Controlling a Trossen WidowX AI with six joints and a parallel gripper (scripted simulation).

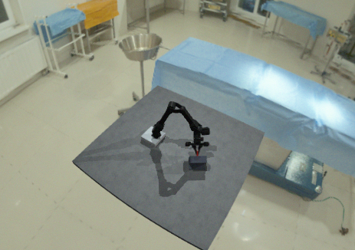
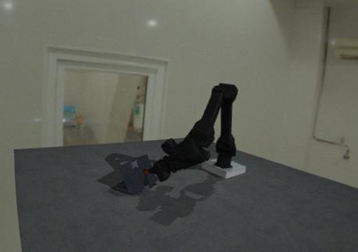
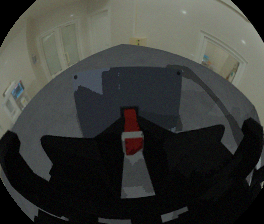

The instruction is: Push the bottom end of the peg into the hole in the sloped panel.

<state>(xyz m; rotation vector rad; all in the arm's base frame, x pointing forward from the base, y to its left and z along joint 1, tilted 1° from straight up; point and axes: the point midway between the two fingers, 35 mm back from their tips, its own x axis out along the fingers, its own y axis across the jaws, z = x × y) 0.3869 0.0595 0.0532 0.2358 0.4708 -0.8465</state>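
Right now my gripper tip is 30 mm to the left of the dark panel, 30 mm short of it and 20 mm above it. From my gripper tip the other things lie so: thin red peg (10 mm to the left, 10 mm behind, 10 mm above).
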